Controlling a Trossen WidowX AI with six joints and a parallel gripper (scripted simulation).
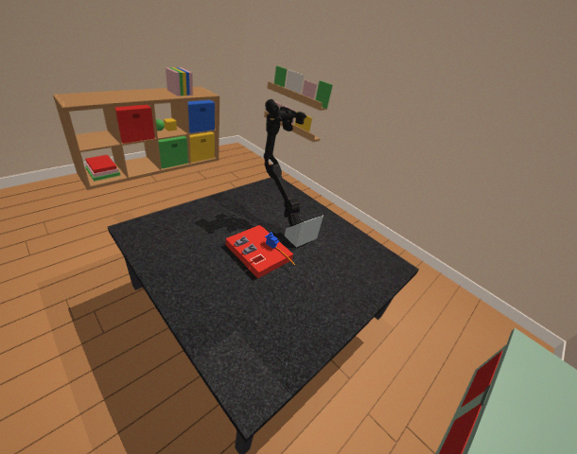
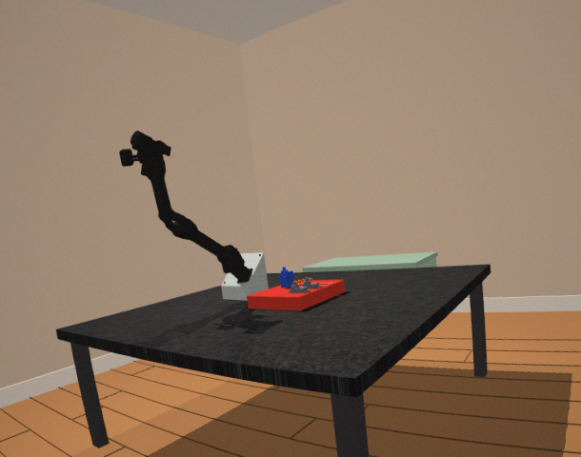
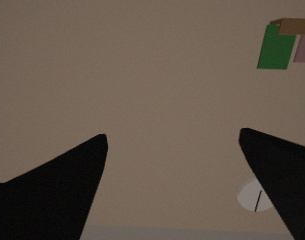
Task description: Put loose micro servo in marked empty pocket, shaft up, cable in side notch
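Right now my gripper tip is 46 cm short of the red deck, 32 cm to the right of it and 59 cm above it.
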